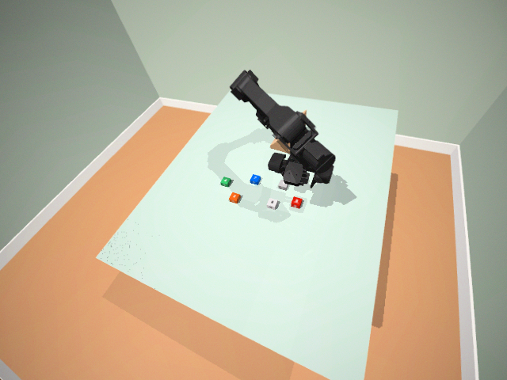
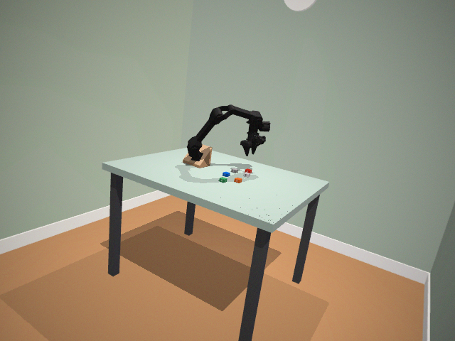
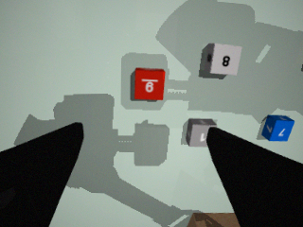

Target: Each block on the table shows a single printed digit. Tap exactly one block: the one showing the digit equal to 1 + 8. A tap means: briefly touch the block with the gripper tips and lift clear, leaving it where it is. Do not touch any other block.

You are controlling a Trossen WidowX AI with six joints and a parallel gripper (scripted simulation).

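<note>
Right now the red block is 1 cm ahead of my gripper tip and 10 cm below it. The rest, counted from my gripper tip: white block (4 cm ahead, 9 cm to the right, 10 cm below); then blue block (4 cm behind, 19 cm to the right, 10 cm below); then grey block (5 cm behind, 7 cm to the right, 10 cm below).
</note>
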